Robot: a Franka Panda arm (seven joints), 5 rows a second.
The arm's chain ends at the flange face. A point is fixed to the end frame.
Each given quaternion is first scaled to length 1.
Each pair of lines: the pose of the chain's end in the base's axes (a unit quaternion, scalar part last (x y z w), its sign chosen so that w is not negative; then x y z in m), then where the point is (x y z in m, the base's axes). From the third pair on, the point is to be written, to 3 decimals.
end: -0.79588, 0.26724, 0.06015, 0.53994, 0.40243, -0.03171, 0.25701
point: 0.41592 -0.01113 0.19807
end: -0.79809, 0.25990, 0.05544, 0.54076, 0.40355, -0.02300, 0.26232
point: 0.41783 -0.00247 0.20355
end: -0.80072, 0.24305, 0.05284, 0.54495, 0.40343, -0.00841, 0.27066
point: 0.419 0.013 0.212
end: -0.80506, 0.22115, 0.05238, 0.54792, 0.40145, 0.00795, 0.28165
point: 0.417 0.030 0.224
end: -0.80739, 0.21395, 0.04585, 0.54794, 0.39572, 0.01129, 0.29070
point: 0.413 0.033 0.233
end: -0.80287, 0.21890, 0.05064, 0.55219, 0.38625, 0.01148, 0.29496
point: 0.403 0.034 0.237
